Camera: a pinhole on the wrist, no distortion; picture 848 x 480 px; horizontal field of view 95.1 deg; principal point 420.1 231.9 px. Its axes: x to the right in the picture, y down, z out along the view. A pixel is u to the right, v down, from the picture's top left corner.
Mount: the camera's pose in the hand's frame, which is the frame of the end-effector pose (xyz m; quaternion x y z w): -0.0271 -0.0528 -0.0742 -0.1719 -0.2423 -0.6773 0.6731
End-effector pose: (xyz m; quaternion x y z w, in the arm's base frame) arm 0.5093 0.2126 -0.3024 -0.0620 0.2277 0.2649 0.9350
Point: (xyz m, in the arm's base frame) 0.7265 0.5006 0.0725
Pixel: 528 381
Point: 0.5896 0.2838 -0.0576
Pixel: 577 284
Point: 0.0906 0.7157 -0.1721
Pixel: 51 170
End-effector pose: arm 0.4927 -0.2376 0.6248 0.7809 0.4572 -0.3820 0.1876
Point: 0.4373 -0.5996 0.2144
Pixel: 518 350
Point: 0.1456 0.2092 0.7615
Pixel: behind the camera
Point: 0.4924 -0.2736 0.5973
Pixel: 430 350
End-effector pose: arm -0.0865 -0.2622 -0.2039 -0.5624 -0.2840 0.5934 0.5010
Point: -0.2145 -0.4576 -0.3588
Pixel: 176 104
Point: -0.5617 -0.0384 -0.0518
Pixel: 714 368
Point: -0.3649 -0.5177 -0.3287
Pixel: 305 79
